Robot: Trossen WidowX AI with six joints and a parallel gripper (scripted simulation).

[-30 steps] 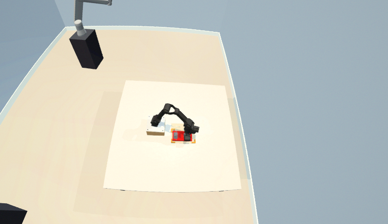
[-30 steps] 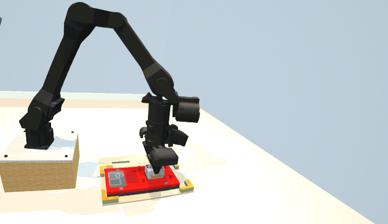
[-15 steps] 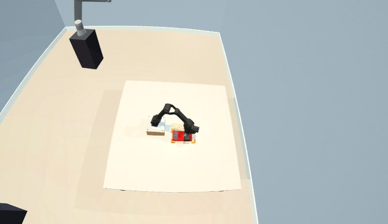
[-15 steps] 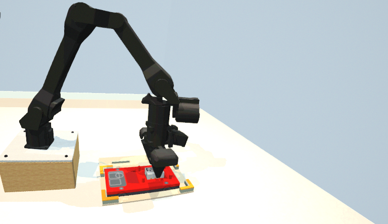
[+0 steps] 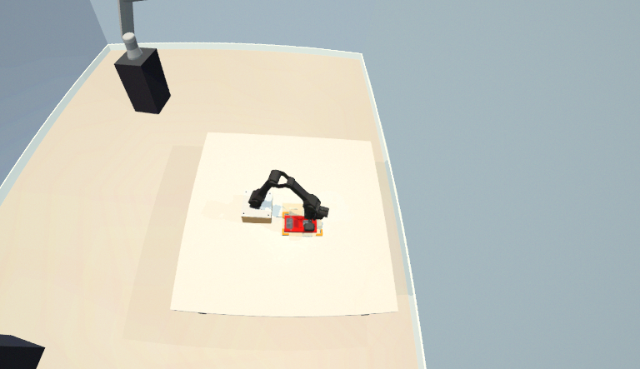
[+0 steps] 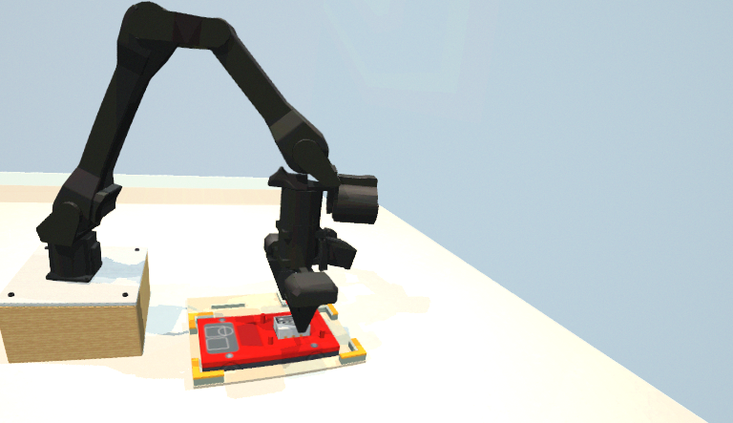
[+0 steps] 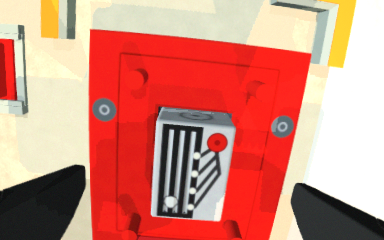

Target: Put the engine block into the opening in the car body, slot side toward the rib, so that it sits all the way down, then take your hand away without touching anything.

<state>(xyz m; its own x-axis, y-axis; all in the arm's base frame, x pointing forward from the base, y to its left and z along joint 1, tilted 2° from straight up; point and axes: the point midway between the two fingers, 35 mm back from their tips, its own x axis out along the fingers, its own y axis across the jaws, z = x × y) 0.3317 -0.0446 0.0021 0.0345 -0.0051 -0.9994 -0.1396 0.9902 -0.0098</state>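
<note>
My gripper tip is 3 cm above the engine block.
</note>
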